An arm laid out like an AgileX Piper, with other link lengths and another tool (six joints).
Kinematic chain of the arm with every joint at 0, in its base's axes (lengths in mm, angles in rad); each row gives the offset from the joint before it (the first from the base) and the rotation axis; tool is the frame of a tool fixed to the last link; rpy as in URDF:
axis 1: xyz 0 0 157.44 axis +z
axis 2: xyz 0 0 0 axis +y
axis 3: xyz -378.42 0 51.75 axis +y
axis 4: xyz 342.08 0 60.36 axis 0.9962 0 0.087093
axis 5: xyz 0 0 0 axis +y
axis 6: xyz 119.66 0 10.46 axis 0.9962 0 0.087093
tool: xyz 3.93 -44 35.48 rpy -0.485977 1.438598 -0.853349
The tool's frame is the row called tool.
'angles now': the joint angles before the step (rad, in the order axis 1, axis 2, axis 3, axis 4, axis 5, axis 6). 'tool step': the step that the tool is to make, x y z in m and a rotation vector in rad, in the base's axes. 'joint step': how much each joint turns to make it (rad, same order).
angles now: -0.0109, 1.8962, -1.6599, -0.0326, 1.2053, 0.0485
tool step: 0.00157, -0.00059, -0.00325, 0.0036, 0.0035, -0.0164
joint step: 0.0000, 0.0085, -0.0044, 0.0000, 0.0000, 0.0168
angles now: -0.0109, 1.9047, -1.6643, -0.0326, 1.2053, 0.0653
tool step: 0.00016, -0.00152, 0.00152, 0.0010, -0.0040, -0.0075
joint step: -0.0023, 0.0000, -0.0039, -0.0001, 0.0000, 0.0053
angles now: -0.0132, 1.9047, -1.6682, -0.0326, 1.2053, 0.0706
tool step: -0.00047, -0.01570, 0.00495, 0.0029, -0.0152, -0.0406
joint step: -0.0263, 0.0000, -0.0122, 0.0000, -0.0025, 0.0147
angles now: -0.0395, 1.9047, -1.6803, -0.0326, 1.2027, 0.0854
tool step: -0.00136, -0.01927, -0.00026, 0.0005, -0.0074, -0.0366
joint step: -0.0331, 0.0022, -0.0013, 0.0000, -0.0081, 0.0039
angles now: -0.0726, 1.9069, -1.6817, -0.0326, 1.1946, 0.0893
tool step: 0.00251, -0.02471, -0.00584, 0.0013, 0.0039, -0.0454
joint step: -0.0415, 0.0226, -0.0181, 0.0000, -0.0003, 0.0040
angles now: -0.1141, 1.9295, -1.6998, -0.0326, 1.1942, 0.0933
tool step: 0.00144, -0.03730, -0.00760, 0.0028, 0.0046, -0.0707
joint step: -0.0614, 0.0331, -0.0302, -0.0001, 0.0023, 0.0095
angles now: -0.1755, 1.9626, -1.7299, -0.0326, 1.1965, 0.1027
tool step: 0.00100, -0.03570, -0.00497, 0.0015, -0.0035, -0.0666
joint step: -0.0571, 0.0342, -0.0391, 0.0000, 0.0021, 0.0097
